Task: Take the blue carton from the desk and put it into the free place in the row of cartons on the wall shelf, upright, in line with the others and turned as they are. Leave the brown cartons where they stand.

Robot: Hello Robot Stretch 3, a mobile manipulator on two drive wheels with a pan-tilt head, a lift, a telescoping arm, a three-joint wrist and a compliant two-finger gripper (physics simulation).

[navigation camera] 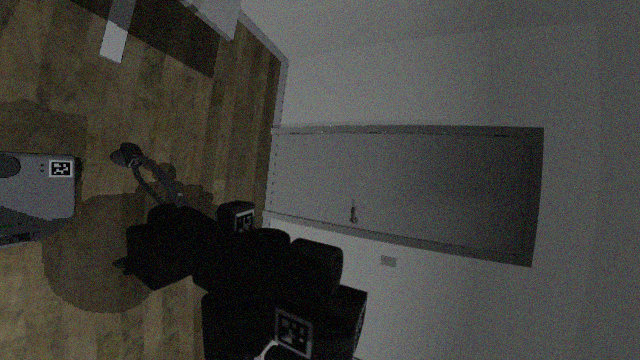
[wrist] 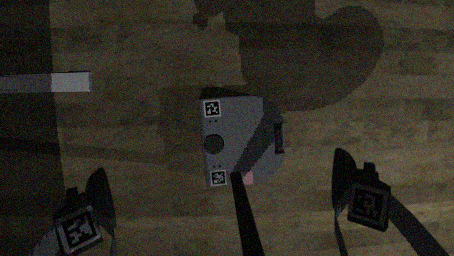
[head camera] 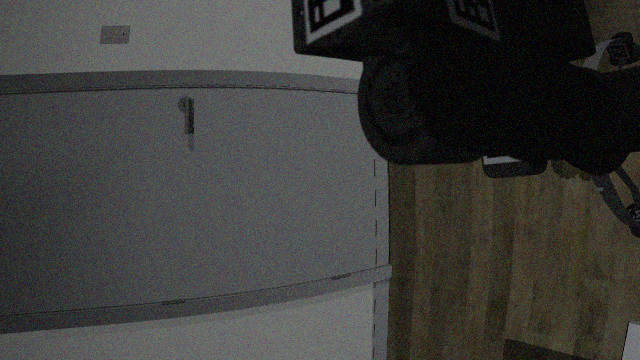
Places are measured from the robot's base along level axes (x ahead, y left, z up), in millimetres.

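Pixels of known places: gripper, fingertip midpoint: (navigation camera: pixel 123 208) (wrist: pixel 222 179); robot's base, link origin: (navigation camera: pixel 3 164) (wrist: pixel 215 136).
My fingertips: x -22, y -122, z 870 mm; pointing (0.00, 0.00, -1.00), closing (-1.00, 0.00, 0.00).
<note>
For each thing: its top centre in the pictures, then the offset to it from my fingertips. "spot": a spot on its surface instead.
- handle, surface spot: (head camera: pixel 189 116) (navigation camera: pixel 353 214) spot: 247 mm back, 1307 mm right, 48 mm up
- wall plate, top centre: (head camera: pixel 100 34) (navigation camera: pixel 396 263) 578 mm back, 1351 mm right, 408 mm up
My gripper (head camera: pixel 627 134) (wrist: pixel 222 179) is open, its two fingers wide apart over the wood floor in the wrist view, with no object between them. In the navigation view one finger reaches out over the floor; the other cannot be made out there. The blue carton, the brown cartons and the wall shelf do not show in the head, navigation or wrist views. The desk cannot be identified for certain.
A grey door (head camera: pixel 225 200) (navigation camera: pixel 410 185) with a handle (head camera: pixel 189 116) (navigation camera: pixel 353 212) is in the wall. A wall plate (head camera: pixel 115 34) (navigation camera: pixel 388 260) is beside it. My base (navigation camera: pixel 37 187) (wrist: pixel 232 135) stands on the floor. A pale bar (navigation camera: pixel 114 42) (wrist: pixel 71 82) and the corner of pale furniture (navigation camera: pixel 220 15) also show.
</note>
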